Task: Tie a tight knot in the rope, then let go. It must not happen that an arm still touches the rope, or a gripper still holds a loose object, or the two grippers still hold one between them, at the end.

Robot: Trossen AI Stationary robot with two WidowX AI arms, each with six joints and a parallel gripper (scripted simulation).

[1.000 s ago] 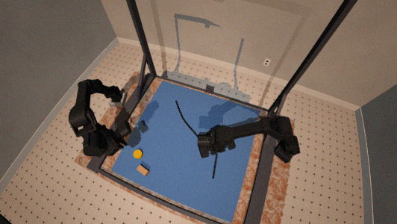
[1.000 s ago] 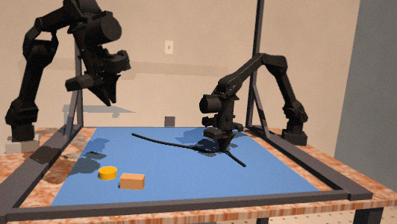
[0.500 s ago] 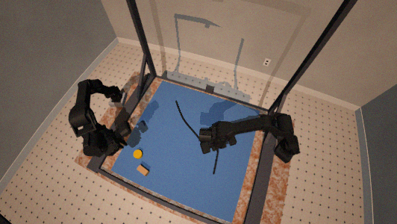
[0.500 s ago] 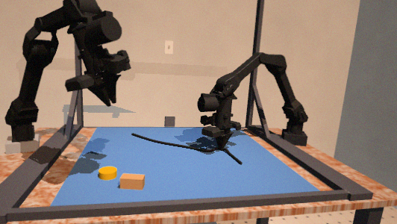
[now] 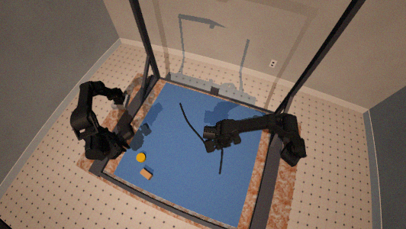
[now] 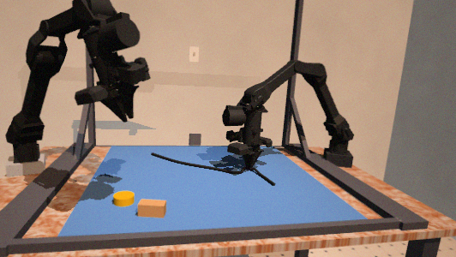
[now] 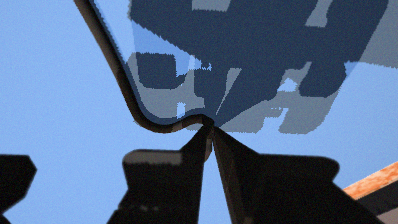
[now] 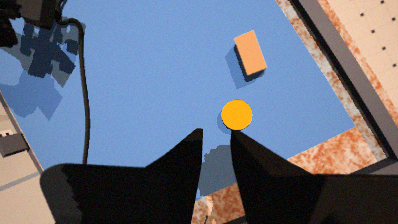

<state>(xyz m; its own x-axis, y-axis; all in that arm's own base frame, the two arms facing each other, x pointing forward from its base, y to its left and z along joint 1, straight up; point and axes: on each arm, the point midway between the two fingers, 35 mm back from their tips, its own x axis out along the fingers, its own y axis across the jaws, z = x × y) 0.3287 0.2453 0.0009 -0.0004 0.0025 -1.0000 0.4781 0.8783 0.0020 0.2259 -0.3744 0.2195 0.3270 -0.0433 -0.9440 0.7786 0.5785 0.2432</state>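
Now: the blue mat 2 cm ahead of my left hand, 15 cm to the right of it and 4 cm below it. Round my left hand: yellow disc: 21 cm ahead, 40 cm to the right, 3 cm below; then orange block: 28 cm ahead, 33 cm to the right, 2 cm below.
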